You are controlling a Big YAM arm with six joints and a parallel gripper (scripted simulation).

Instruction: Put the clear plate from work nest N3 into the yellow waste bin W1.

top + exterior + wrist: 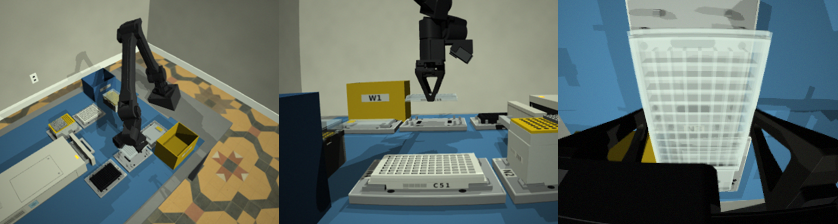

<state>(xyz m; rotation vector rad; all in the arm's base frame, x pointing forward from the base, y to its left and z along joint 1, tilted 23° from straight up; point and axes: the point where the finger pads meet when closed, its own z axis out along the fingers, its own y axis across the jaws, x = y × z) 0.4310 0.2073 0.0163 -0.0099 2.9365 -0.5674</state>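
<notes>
Now: the yellow waste bin W1 17 cm behind my hand, 14 cm to the left of it and 4 cm below it. Also, from my hand: nest N3 (1 cm to the left, 7 cm below); then flat lid (17 cm behind, 2 cm to the right, 6 cm below); then clear plate (right at my hand).
</notes>
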